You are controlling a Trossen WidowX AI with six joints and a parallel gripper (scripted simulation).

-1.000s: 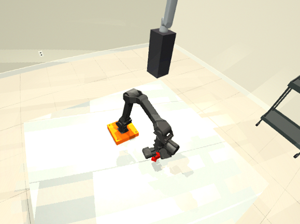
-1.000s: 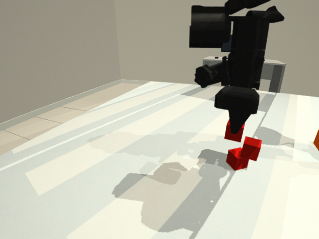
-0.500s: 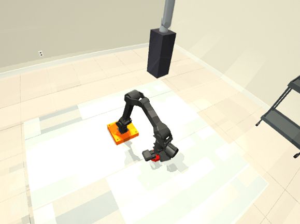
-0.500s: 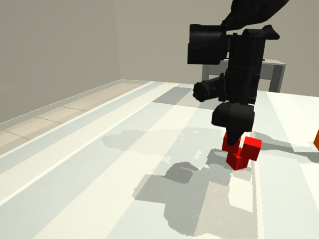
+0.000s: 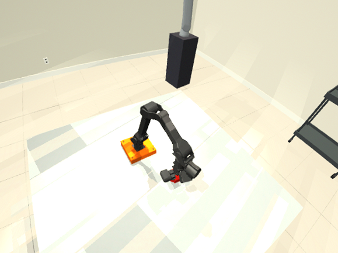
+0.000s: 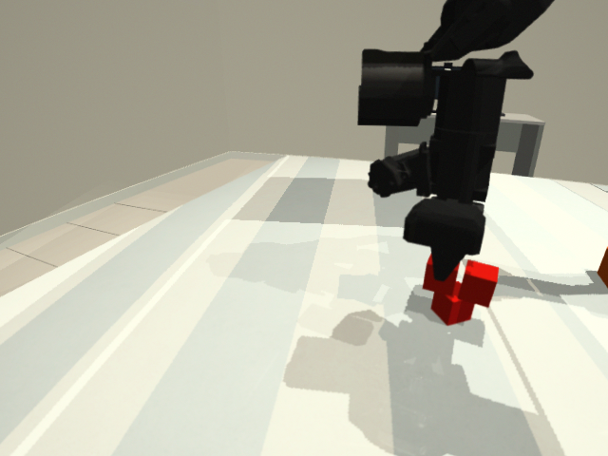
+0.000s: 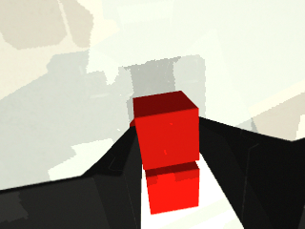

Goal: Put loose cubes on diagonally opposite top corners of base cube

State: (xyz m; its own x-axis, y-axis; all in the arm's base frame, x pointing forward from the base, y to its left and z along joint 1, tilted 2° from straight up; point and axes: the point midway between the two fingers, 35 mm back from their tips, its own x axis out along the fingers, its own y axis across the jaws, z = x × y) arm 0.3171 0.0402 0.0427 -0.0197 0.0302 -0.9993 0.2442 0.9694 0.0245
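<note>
The cube lies 2 cm behind my gripper tip, 1 cm to the left of it and 4 cm below it.
</note>
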